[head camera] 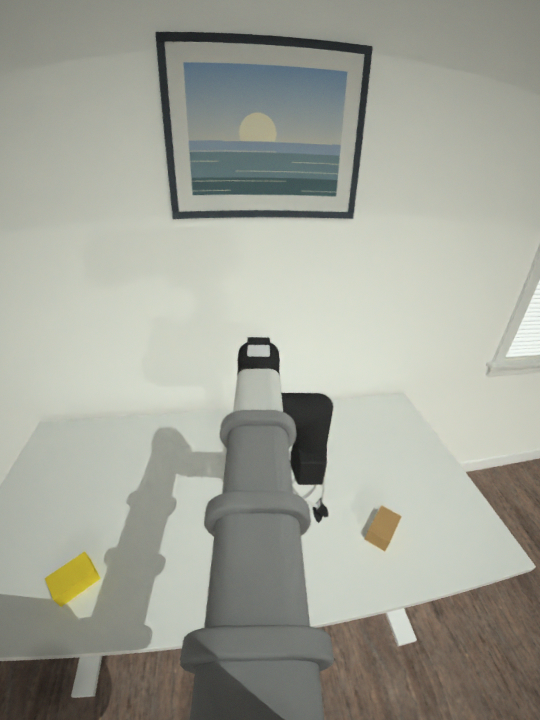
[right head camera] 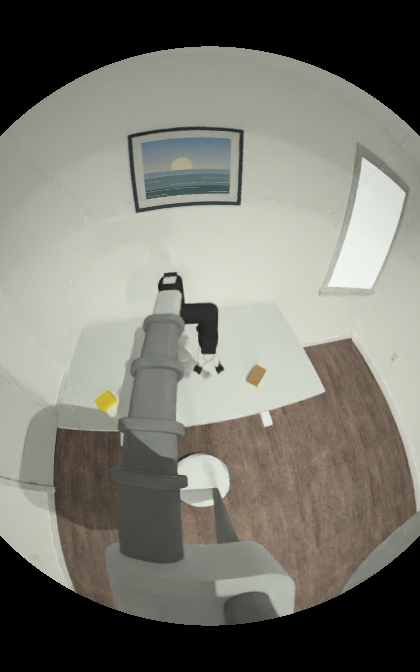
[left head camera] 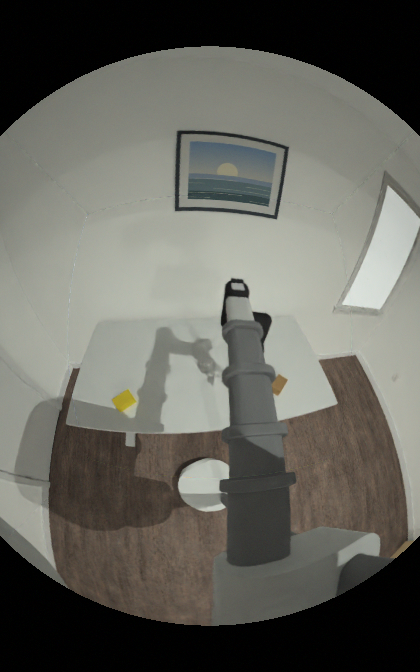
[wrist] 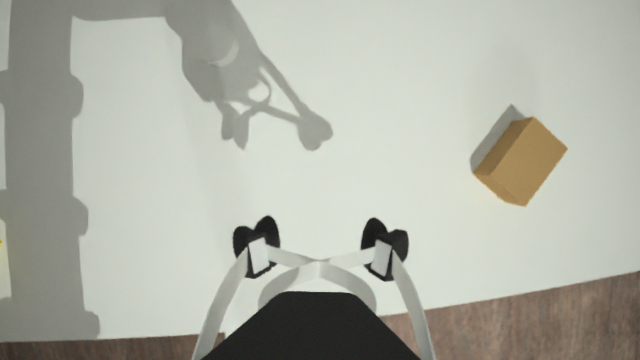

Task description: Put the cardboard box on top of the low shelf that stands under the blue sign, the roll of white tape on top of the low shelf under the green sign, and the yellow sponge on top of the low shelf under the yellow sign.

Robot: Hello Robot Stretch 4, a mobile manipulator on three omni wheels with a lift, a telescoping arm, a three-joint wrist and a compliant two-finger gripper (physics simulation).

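Places are measured from the robot's base along level axes (x ahead, y left, z up), in metres.
Where they show: gripper, fingertip midpoint: (wrist: pixel 320 237); robot's base at its link origin: (left head camera: pixel 206 483).
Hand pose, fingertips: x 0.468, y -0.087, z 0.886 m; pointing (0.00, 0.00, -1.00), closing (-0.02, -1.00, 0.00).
Observation:
Each offset is from my fingertips to the top centre of the thing. "spot": to the spot under its first point. Level surfaces: height alone.
The cardboard box {dx +0.057, dy -0.247, dz -0.143 m} (head camera: pixel 383 528) (left head camera: pixel 279 384) (right head camera: pixel 256 375) (wrist: pixel 525 162) rests on the right part of the white table {dz -0.193 m} (head camera: pixel 453 523) (left head camera: pixel 310 380) (right head camera: pixel 290 350) (wrist: pixel 400 60). The yellow sponge {dx -0.073, dy +0.537, dz -0.148 m} (head camera: pixel 72 578) (left head camera: pixel 124 400) (right head camera: pixel 105 400) lies near the table's front left. My gripper (right head camera: pixel 209 369) (wrist: pixel 320 237) is open and empty, pointing down above the table, to the left of the box and apart from it. In the head camera view my arm hides most of it. The white tape, the low shelves and the coloured signs do not show in these views.
My extended arm (head camera: pixel 258 552) (left head camera: pixel 252 400) (right head camera: pixel 154 400) crosses above the table. A round white object (left head camera: pixel 200 480) (right head camera: pixel 210 467) is on the floor in front of the table. A wall with a framed picture (head camera: pixel 165 127) stands behind it. A window {spot: dx +0.790, dy -1.337, dz +0.577 m} (left head camera: pixel 385 250) (right head camera: pixel 370 225) is at the right.

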